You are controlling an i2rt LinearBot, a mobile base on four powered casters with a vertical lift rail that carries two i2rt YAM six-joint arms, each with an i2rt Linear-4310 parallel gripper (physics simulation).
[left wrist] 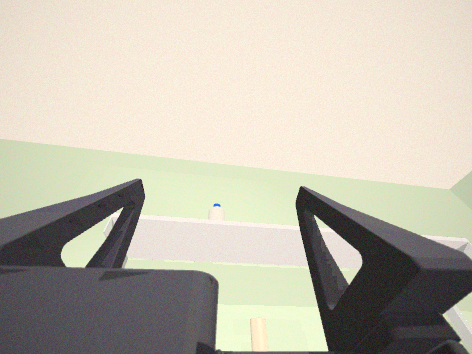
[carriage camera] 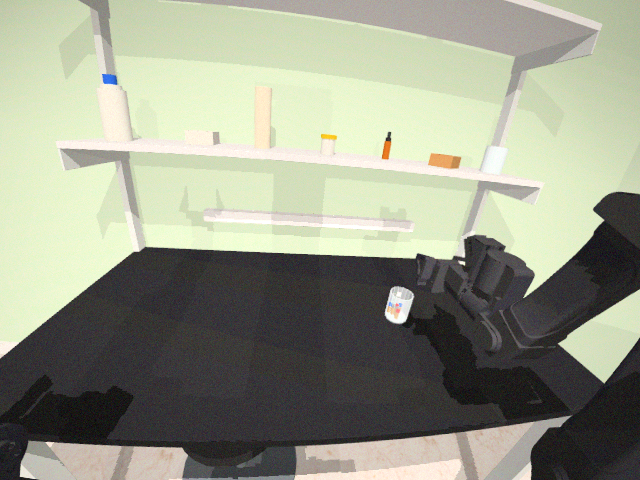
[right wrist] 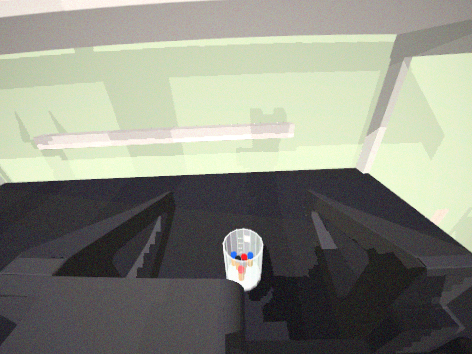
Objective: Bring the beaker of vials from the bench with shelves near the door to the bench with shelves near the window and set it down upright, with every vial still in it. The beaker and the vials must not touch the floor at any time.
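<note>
The clear beaker [carriage camera: 399, 304] [right wrist: 243, 250] stands upright on the black bench top [carriage camera: 206, 335] [right wrist: 280, 200], right of the middle. Several vials [carriage camera: 394, 310] [right wrist: 241, 270] with blue, red and dark caps are inside it. My right gripper [carriage camera: 429, 271] [right wrist: 238, 197] is open and empty. It hovers above the bench, up and to the right of the beaker in the carriage view, and does not touch it. In the right wrist view the beaker shows below the fingertips, its base partly hidden by the gripper body. My left gripper [left wrist: 222, 191] is open and empty, facing the wall and ceiling.
A shelf [carriage camera: 299, 156] above the bench holds a blue-capped bottle [carriage camera: 115, 113], a tall tan cylinder [carriage camera: 262, 117], small boxes and jars. Upright posts [carriage camera: 130, 201] [right wrist: 382, 120] stand at the bench's back corners. A dark stool [carriage camera: 224, 454] is under the front edge.
</note>
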